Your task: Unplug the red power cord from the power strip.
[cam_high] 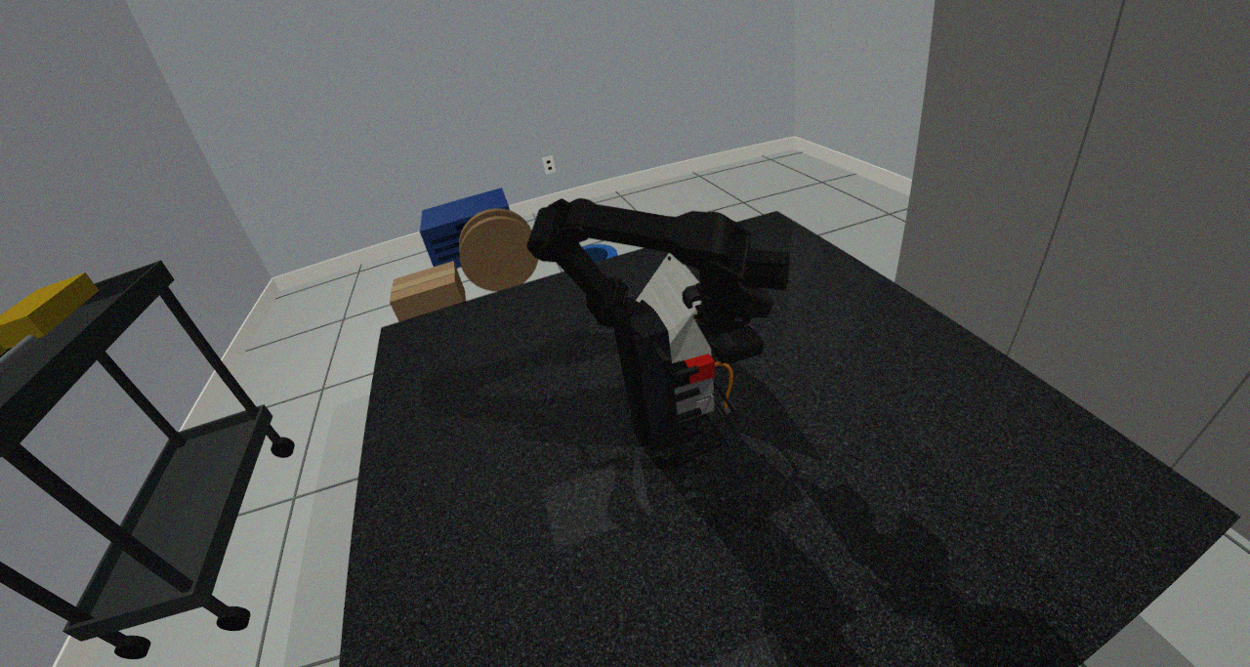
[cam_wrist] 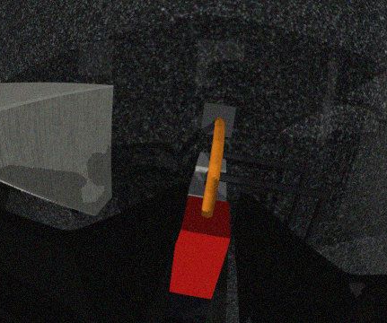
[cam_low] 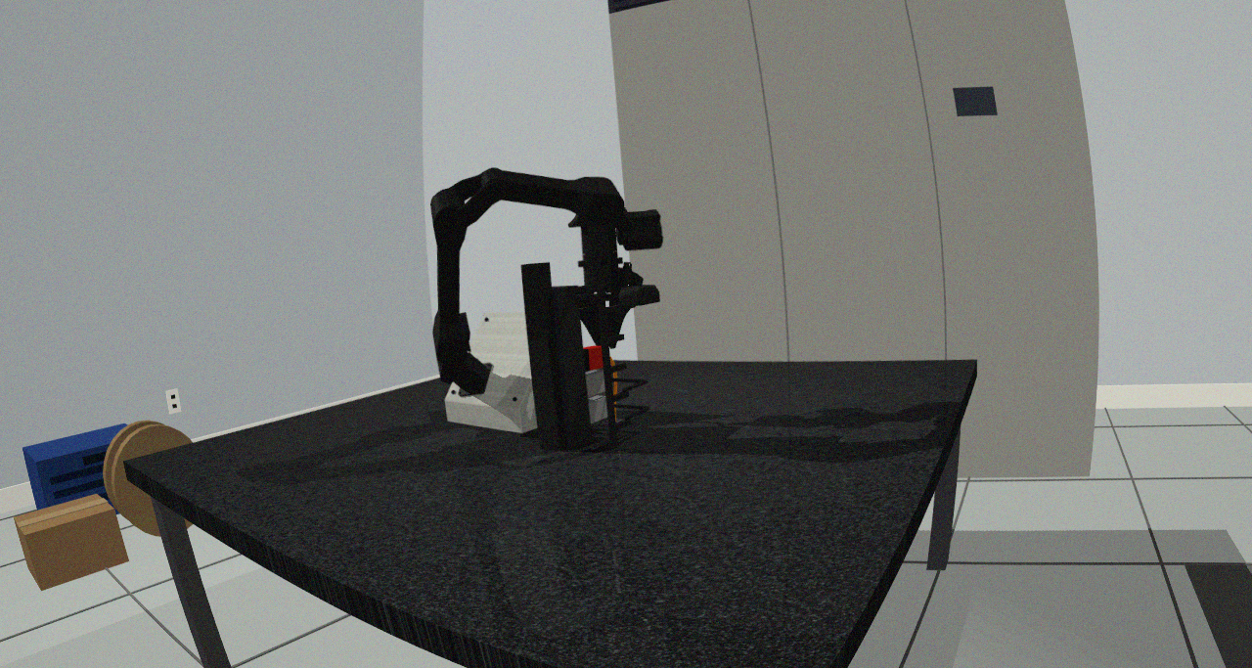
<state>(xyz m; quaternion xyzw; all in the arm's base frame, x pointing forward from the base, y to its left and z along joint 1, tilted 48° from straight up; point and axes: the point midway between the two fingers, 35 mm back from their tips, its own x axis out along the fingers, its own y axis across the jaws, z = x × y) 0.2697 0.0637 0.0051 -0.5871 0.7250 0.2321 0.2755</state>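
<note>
Now: the red plug 6 cm to the right of my gripper tip. The rest, counted from my gripper tip: black power strip 13 cm to the right, 2 cm behind, 1 cm below.
</note>
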